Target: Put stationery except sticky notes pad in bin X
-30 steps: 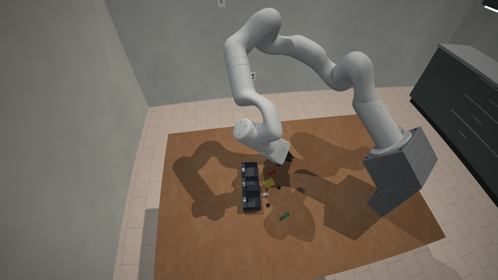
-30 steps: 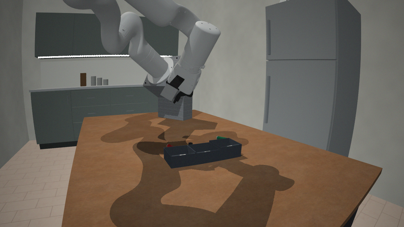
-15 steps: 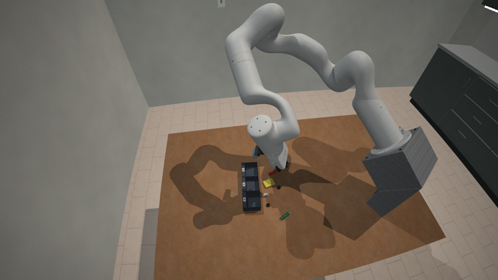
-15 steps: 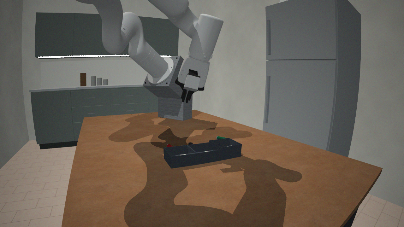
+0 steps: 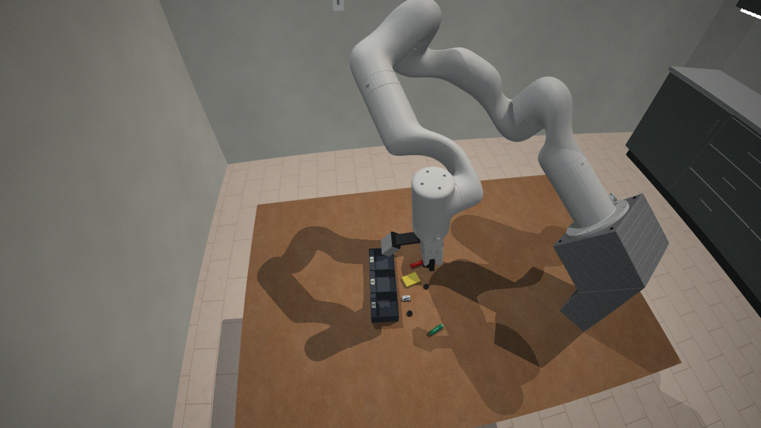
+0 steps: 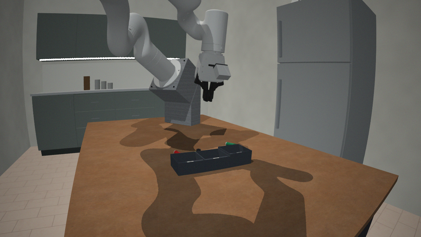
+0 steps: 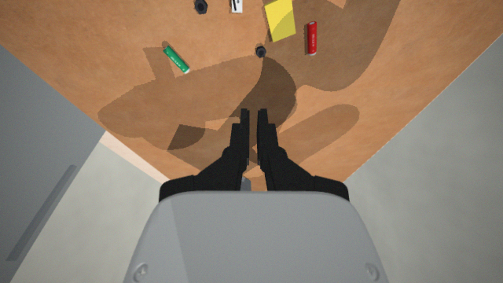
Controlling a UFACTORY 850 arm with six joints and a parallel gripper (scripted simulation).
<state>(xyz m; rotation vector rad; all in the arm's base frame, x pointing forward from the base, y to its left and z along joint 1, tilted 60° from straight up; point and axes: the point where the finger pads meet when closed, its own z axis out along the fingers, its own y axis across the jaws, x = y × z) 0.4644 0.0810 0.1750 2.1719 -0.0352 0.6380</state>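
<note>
Now: the dark bin row 110 mm ahead of my hand, 70 mm to the right of it and 190 mm below it. Round my hand: pencil sharpener: 50 mm ahead, 210 mm below; sticky notes: 10 mm ahead, 60 mm to the right, 210 mm below; red cylinder: 30 mm behind, 110 mm to the right, 210 mm below.
</note>
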